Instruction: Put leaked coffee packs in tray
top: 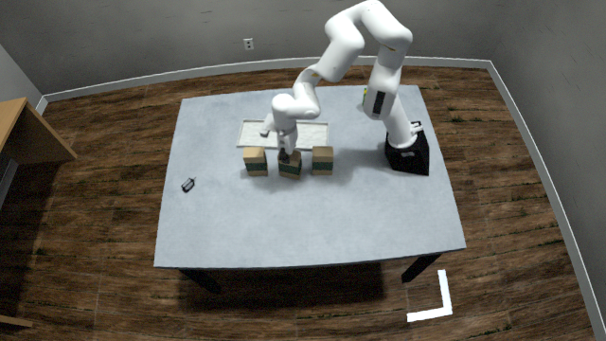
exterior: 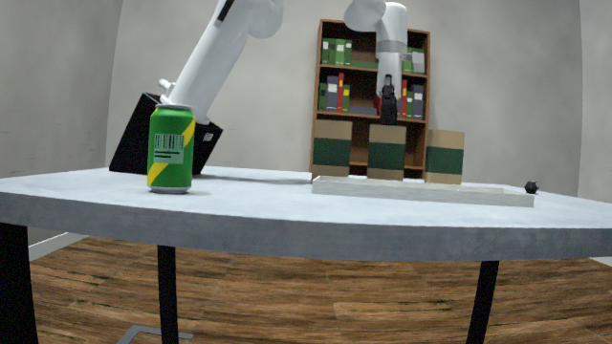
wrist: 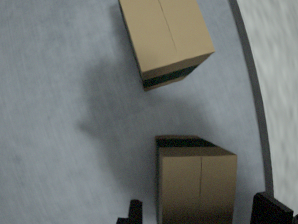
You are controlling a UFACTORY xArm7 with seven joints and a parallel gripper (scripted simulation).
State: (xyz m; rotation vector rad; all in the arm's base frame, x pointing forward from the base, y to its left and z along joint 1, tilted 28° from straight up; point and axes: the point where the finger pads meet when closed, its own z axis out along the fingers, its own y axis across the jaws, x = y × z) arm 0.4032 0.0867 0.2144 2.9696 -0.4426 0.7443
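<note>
My hand is 200 mm to the left of the tray, 150 mm above it and 30 mm short of it. From my hand the other things lie so: small black object: 440 mm ahead, 140 mm below, 30 mm to the left; then green can: 390 mm behind, 360 mm to the right, 90 mm below.
</note>
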